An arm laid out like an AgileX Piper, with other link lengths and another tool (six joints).
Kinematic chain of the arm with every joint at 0, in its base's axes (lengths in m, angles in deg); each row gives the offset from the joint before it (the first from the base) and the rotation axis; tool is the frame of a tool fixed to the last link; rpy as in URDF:
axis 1: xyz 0 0 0.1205 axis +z
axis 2: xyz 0 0 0 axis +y
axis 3: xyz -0.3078 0 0.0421 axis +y
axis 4: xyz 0.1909 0 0.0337 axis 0.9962 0 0.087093
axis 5: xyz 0 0 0 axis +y
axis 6: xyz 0.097 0 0.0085 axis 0.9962 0 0.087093
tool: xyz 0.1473 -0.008 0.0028 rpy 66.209 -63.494 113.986
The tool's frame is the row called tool.
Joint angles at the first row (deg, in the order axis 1, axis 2, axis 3, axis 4, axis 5, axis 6):
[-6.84, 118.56, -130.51, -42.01, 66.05, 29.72]
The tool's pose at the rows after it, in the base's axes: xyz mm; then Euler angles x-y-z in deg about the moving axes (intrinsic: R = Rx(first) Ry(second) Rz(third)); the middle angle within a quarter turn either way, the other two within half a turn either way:
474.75 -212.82 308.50 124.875 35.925 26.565
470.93 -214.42 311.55 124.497 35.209 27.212
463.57 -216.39 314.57 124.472 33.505 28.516
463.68 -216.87 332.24 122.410 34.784 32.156
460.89 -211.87 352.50 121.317 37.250 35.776
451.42 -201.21 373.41 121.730 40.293 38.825
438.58 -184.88 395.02 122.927 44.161 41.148
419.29 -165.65 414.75 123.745 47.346 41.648
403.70 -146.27 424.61 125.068 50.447 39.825
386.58 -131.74 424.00 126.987 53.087 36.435
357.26 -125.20 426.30 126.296 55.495 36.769
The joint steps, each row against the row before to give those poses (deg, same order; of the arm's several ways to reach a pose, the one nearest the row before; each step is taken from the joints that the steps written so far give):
[0.00, 0.00, -0.12, -0.13, 0.04, 0.11]
[0.00, 0.00, -0.96, -0.26, 1.26, 0.00]
[0.00, 0.43, -2.59, 0.00, 3.16, 0.00]
[0.00, 0.10, -4.06, 0.11, 1.02, 0.00]
[0.00, -1.46, -2.35, 1.57, 0.24, 0.00]
[0.00, -3.26, -0.29, 3.05, 0.29, 0.00]
[0.26, -4.34, 1.02, 3.81, 0.11, -0.11]
[1.45, -5.45, 3.58, 1.71, -0.05, 0.00]
[1.94, -5.43, 6.33, 0.77, -1.97, 0.00]
[1.27, -6.20, 9.96, 0.54, -4.24, 0.03]
[0.17, -7.91, 11.04, -0.01, -4.88, 1.18]

